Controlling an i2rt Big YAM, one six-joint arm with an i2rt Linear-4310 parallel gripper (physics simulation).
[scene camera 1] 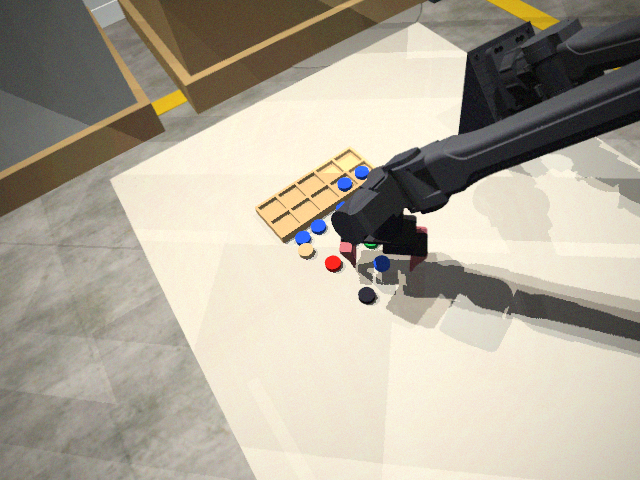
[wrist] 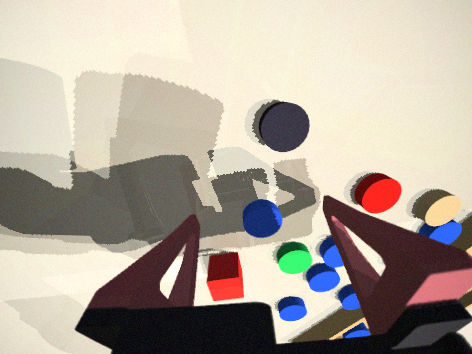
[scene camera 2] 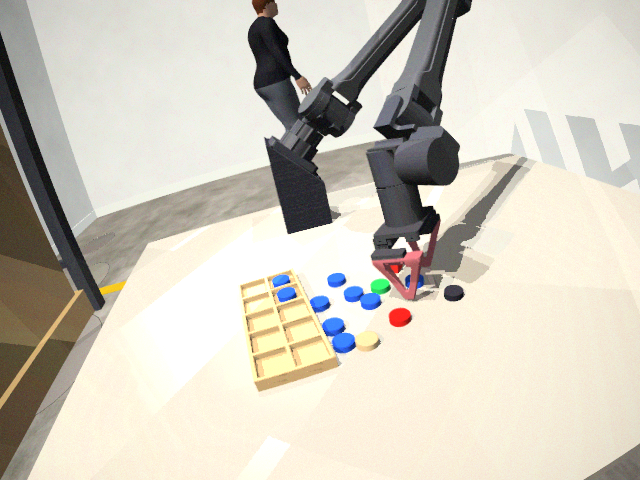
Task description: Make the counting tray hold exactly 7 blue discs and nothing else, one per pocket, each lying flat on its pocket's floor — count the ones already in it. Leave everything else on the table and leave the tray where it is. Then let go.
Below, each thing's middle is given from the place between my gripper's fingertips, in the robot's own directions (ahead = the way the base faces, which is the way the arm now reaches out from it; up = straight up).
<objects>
The wooden counting tray point(scene camera 2: 285, 341) lies 210 mm to the right of my hand and 10 mm above it. Also, from my hand: black disc point(wrist: 284, 126): 50 mm ahead, 30 mm to the left; then red cube point(wrist: 224, 277): 60 mm behind, 20 mm to the right, 10 mm above; then green disc point(wrist: 294, 257): 20 mm behind, 60 mm to the right.
</objects>
